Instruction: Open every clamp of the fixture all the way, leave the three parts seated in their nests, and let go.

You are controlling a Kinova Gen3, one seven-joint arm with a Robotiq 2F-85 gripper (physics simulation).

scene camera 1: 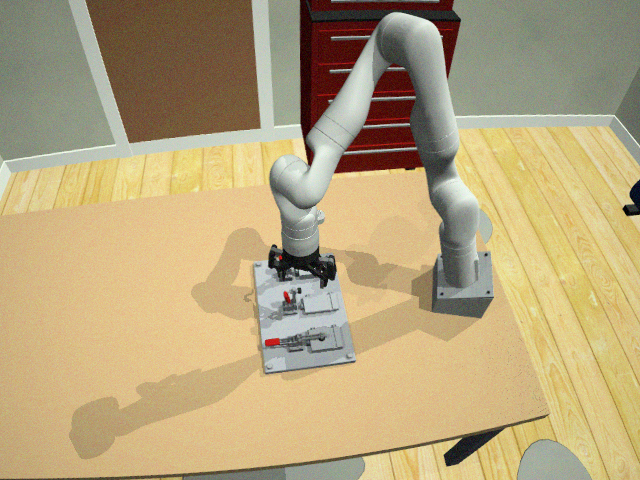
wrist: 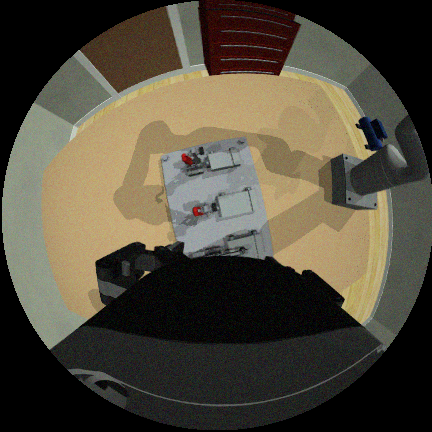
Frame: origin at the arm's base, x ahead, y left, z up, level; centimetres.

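Where they show: gripper, fingertip midpoint: [scene camera 1: 303,281]; arm's base, link origin: [scene camera 1: 460,274] [wrist: 359,180].
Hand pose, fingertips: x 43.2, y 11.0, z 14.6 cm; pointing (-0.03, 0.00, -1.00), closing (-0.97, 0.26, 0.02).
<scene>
Things, the pixels of their top centre, and the offset from my fingertips. "spot": a spot on its surface instead. Level surfaces: height alone.
- grey fixture plate, top centre: [wrist: 216,207] [scene camera 1: 301,308] dx +0.6, dy -5.9, dz -22.3 cm
- front clamp, top centre: [wrist: 213,260] [scene camera 1: 295,335] dx +2.0, dy +5.4, dz -16.6 cm
- front part, top centre: [wrist: 246,248] [scene camera 1: 325,338] dx -5.6, dy +4.3, dz -20.2 cm
- middle clamp, surface spot: [wrist: 206,209] spot: dx +2.2, dy -5.5, dz -12.0 cm
- middle part, top centre: [wrist: 238,202] [scene camera 1: 320,302] dx -4.6, dy -6.6, dz -20.7 cm
- back clamp, surface spot: [wrist: 194,162] spot: dx +4.7, dy -16.9, dz -19.3 cm
- back part, top centre: [wrist: 223,158] [scene camera 1: 311,268] dx -2.2, dy -17.4, dz -19.7 cm
- wooden table, surface height: dz -23.8 cm
The grey fixture plate [scene camera 1: 276,327] [wrist: 200,188] bears three clamps and three flat parts. The front clamp [scene camera 1: 297,341] [wrist: 215,251] is closed: its red handle lies low to the left and its arm reaches over the front part [scene camera 1: 337,336] [wrist: 252,243]. The middle clamp [scene camera 1: 290,305] [wrist: 206,209] stands open beside the middle part [scene camera 1: 318,303] [wrist: 235,204]. The back clamp [wrist: 194,162] has its handle raised and its arm off the back part [wrist: 222,160]. All three parts appear in their nests. My gripper [scene camera 1: 303,281] [wrist: 223,258] is open and empty above the plate's back half, hiding the back clamp in the scene view.
The plate lies on a wooden table [scene camera 1: 155,310] [wrist: 90,190]. My arm's grey base block [scene camera 1: 462,305] [wrist: 338,180] stands to the right of the plate. A red drawer cabinet [scene camera 1: 320,103] [wrist: 245,40] stands behind the table. Arm shadows cross the plate and table.
</scene>
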